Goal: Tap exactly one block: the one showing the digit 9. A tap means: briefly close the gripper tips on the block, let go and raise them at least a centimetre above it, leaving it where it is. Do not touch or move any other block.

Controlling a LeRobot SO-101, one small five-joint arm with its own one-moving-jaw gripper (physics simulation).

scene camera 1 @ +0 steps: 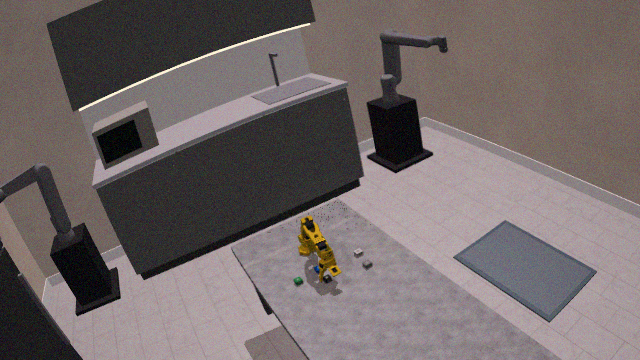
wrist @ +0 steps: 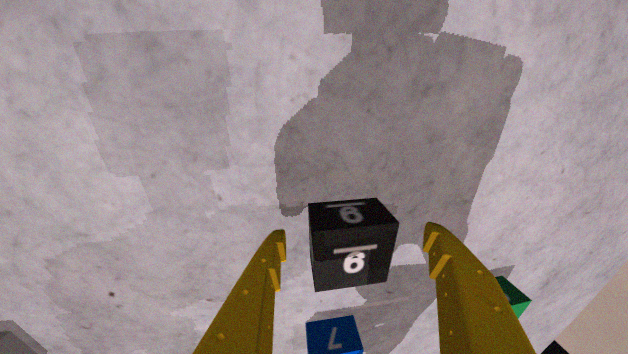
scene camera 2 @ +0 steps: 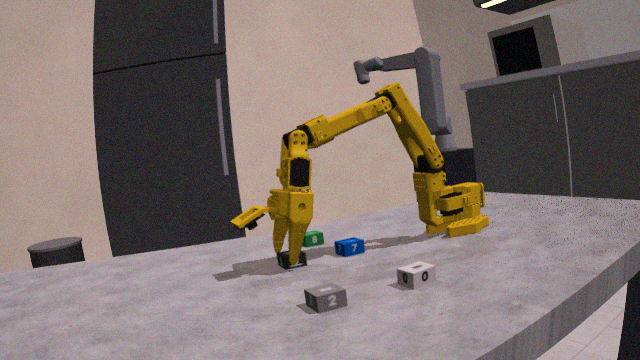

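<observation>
The black block (scene camera 1: 327, 278) (scene camera 2: 285, 261) (wrist: 350, 239) shows the digit 9, upside down in the wrist view with a bar above it. It sits flat on the grey table. My gripper (wrist: 355, 229) (scene camera 2: 286, 257) is partly open and points down at this block. In the wrist view the block lies between the two jaws, with a gap on each side and neither jaw pressing on it. In scene camera 2 the near jaw covers part of the block. How high the tips stand over the table is hard to tell.
A blue 7 block (scene camera 1: 317, 269) (scene camera 2: 350, 247) (wrist: 334, 337) lies on the arm-base side. A green 8 block (scene camera 1: 298, 281) (scene camera 2: 314, 239) (wrist: 512, 295) lies close by. A white 0 block (scene camera 1: 358, 253) (scene camera 2: 416, 276) and a grey 2 block (scene camera 1: 367, 264) (scene camera 2: 326, 298) stand farther off.
</observation>
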